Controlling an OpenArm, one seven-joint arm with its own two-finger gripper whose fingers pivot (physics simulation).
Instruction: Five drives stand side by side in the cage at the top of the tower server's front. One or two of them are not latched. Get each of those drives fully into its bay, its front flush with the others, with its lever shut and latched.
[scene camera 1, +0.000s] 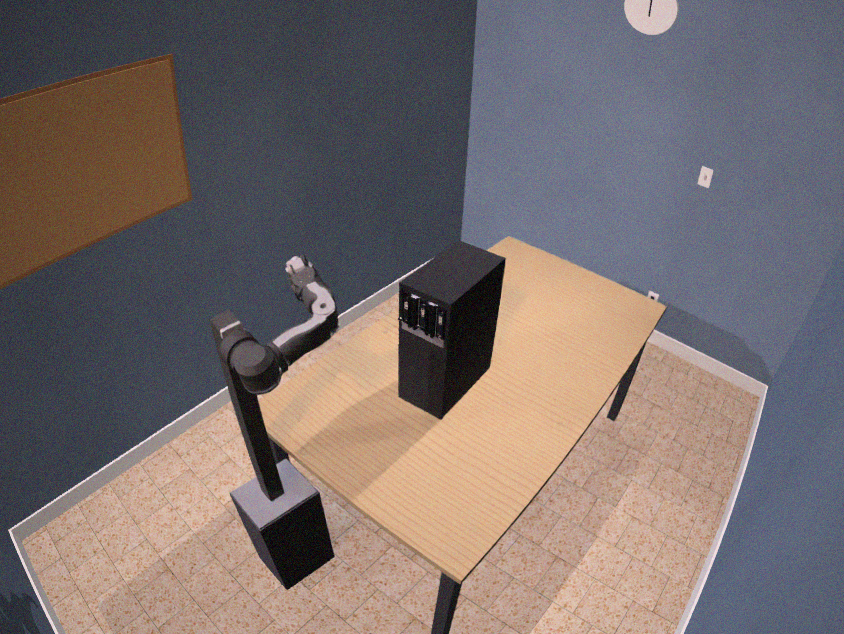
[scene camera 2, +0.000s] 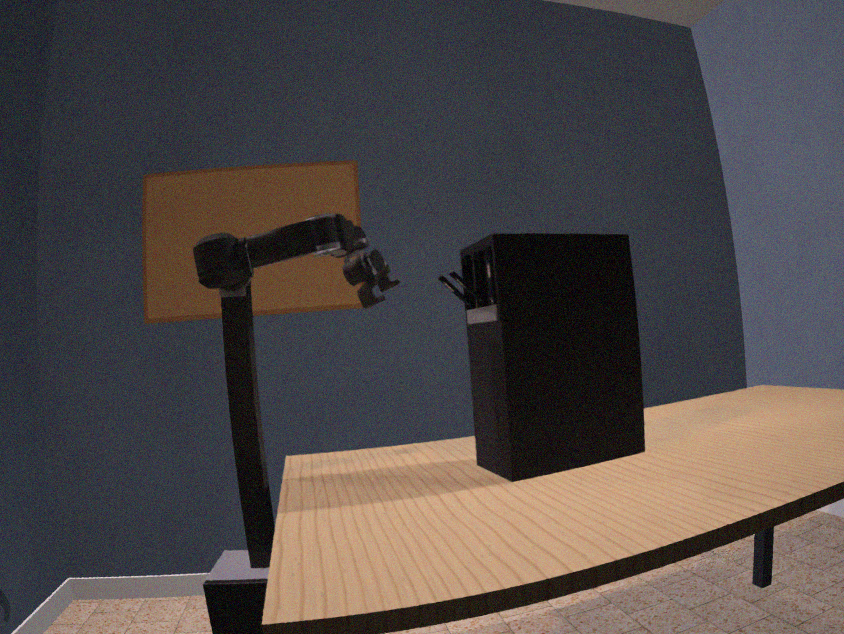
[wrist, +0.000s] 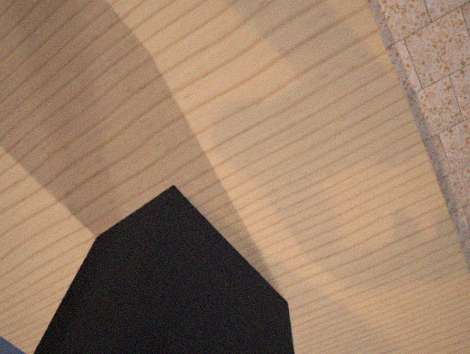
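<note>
The black tower server (scene camera 1: 470, 327) (scene camera 2: 566, 354) (wrist: 175, 280) stands upright on the table. Its drive cage (scene camera 1: 423, 317) (scene camera 2: 481, 276) is at the top of the front, with dark drives side by side. In the scene camera 2 view, one lever (scene camera 2: 450, 287) and another lever (scene camera 2: 461, 281) stick out from the cage, slanting up and away from the front. Which bays they belong to, and whether their drives are flush, I cannot tell. My gripper (scene camera 1: 294, 263) (scene camera 2: 386, 293) is open and empty, in the air in front of the cage, apart from the levers. Its fingers do not show in the wrist view.
The tower stands on a wooden table (scene camera 1: 545, 382) (scene camera 2: 382, 545) (wrist: 320, 200). The arm's post (scene camera 1: 252, 423) (scene camera 2: 242, 409) rises from a base box (scene camera 1: 293, 539) beside the table's near end. A cork board (scene camera 1: 95, 163) (scene camera 2: 184, 238) hangs on the dark wall behind the arm.
</note>
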